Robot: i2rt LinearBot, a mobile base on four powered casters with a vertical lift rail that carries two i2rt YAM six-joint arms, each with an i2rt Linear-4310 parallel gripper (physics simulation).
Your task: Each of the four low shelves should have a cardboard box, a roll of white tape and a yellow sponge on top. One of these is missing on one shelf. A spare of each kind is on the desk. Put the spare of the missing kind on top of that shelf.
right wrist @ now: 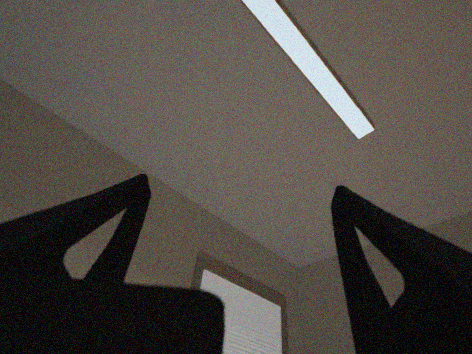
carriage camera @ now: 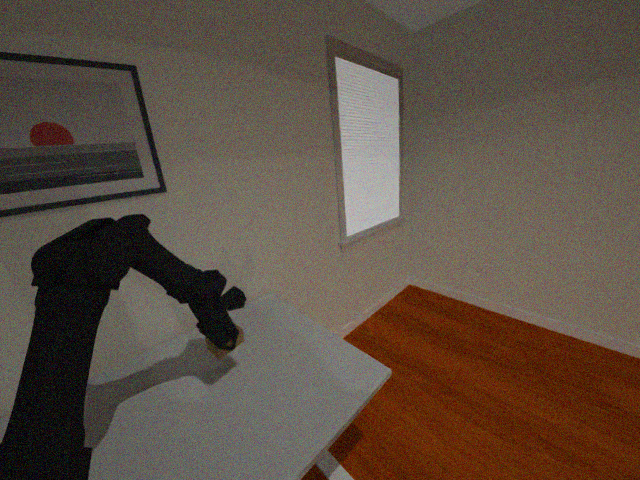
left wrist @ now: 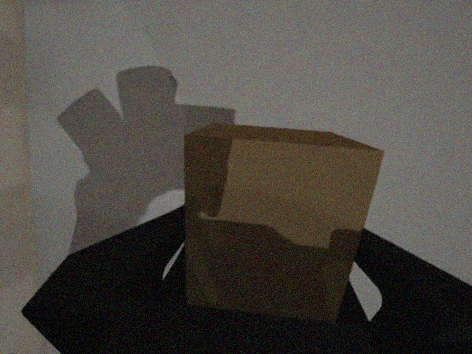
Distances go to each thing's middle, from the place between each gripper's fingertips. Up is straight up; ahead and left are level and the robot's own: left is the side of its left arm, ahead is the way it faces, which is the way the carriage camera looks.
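Scene:
There's a framed picture (carriage camera: 82,135) that I see 56 cm ahead of my right hand, 119 cm to the left of it and 17 cm above it.
Counted from my left hand, the framed picture is 49 cm to the left, 15 cm ahead and 68 cm above. Going by its middle, the framed picture is nearer to my left hand than to my right hand.

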